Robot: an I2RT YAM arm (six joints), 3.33 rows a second.
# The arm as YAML. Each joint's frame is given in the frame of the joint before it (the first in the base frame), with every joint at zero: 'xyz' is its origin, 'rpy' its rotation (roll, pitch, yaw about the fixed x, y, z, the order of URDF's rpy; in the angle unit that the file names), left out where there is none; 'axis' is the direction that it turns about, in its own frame. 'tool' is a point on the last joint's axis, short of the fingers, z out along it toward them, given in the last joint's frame.
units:
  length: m
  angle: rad
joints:
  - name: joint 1
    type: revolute
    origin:
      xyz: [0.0, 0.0, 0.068]
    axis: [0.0, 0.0, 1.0]
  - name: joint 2
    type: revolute
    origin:
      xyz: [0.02, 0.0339, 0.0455]
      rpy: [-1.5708, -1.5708, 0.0]
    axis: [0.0, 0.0, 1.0]
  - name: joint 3
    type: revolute
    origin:
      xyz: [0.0, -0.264, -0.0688]
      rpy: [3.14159, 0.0, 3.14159]
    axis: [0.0, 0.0, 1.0]
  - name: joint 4
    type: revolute
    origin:
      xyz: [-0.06, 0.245, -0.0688]
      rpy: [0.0, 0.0, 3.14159]
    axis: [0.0, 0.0, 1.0]
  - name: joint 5
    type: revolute
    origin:
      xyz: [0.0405, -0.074, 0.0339]
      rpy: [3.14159, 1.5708, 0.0]
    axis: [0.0, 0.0, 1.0]
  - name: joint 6
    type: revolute
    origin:
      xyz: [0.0, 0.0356, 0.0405]
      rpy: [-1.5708, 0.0, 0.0]
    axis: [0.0, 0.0, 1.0]
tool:
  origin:
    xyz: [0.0, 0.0, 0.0]
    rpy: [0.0, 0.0, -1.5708]
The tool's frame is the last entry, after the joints.
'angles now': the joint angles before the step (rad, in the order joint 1, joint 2, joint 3, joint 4, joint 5, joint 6). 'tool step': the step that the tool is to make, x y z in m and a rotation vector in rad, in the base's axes. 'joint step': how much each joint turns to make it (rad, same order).
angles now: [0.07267, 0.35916, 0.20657, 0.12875, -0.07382, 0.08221]
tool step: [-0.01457, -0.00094, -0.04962, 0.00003, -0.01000, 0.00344]
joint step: [-0.00002, -0.21660, -0.19836, -0.00832, -0.00344, -0.00076]
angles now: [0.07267, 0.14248, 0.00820, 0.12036, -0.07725, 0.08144]
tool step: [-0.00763, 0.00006, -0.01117, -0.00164, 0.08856, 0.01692]
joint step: [0.00007, -0.11026, -0.00001, -0.19837, -0.01710, 0.00383]
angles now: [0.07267, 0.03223, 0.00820, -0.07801, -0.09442, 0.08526]
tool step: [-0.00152, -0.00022, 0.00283, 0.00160, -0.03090, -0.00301]
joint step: [-0.00001, -0.02941, 0.00001, 0.00147, 0.00304, -0.00039]
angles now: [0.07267, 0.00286, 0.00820, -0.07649, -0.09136, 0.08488]
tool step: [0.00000, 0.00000, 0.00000, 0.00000, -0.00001, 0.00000]
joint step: [0.00000, -0.00001, 0.00000, 0.00001, 0.00000, 0.00000]
